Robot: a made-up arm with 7 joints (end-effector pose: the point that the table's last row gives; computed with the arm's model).
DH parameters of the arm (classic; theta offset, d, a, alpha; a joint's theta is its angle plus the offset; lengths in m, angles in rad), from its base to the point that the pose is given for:
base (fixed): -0.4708 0 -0.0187 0
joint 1: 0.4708 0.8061 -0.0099 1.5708
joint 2: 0 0.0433 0.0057 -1.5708
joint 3: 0 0.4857 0.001 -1.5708
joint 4: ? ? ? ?
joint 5: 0 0.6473 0.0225 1.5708
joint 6: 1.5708 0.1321 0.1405 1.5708
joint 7: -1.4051 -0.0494 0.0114 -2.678
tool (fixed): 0.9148 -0.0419 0 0
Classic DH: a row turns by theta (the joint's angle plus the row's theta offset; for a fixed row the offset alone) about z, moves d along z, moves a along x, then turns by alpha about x.
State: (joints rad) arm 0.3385 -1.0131 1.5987 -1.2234 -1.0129 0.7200 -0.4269
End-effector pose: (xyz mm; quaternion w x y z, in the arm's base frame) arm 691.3 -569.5 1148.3 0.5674 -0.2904 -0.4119 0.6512
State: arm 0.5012 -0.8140 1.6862 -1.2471 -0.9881 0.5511 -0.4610
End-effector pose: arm 759.2 -468.8 1173.8 0.4395 -0.1975 -0.5404 0.6897
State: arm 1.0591 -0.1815 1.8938 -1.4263 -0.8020 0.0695 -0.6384
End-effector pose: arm 821.4 -65.4 1245.5 0.0837 -0.0654 0.8092 -0.5778
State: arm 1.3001 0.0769 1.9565 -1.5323 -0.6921 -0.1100 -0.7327
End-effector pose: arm 772.0 93.4 1271.3 0.2712 -0.1417 0.8593 -0.4099
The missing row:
joint 4: 0 0.0708 -0.0083 1.5708
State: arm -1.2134 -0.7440 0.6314 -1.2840 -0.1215 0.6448 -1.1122
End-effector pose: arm -505.8 -177.7 1627.3 0.4653 -0.7560 0.4267 0.1728
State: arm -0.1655 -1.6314 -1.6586 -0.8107 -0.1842 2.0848 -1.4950
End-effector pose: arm 836.0 327.3 767.9 0.5972 0.6431 -0.4690 0.0991
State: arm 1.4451 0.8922 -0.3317 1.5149 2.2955 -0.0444 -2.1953
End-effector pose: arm 128.6 154.9 1712.4 0.4626 0.3861 0.7864 0.1361
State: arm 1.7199 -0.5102 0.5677 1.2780 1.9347 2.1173 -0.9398
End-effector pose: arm -430.1 611.8 1019.2 0.0504 -0.3132 0.3934 -0.8629
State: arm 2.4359 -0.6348 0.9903 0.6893 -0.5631 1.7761 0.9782
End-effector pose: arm -684.3 320.8 1589.8 0.4564 -0.6908 0.4638 -0.3153
